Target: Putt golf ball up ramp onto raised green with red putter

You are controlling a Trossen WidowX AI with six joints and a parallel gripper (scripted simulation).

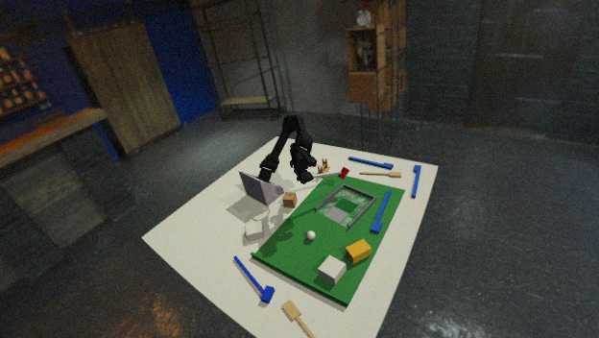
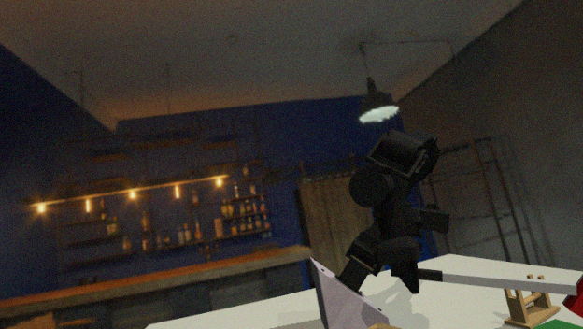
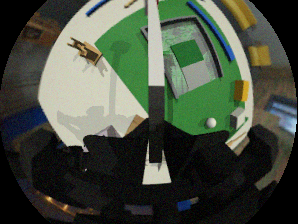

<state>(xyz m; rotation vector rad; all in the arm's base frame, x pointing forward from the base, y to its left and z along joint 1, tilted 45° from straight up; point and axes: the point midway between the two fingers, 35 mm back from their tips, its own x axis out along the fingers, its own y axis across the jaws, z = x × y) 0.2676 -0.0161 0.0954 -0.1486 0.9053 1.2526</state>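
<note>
The wooden cube is 8 cm behind my gripper tip, 5 cm to the right of it and 11 cm below it. The rest, counted from my gripper tip: green mat: 21 cm ahead, 4 cm to the right, 14 cm below; white golf ball: 17 cm ahead, 19 cm to the right, 12 cm below; wooden stand: 10 cm behind, 28 cm to the left, 11 cm below.
</note>
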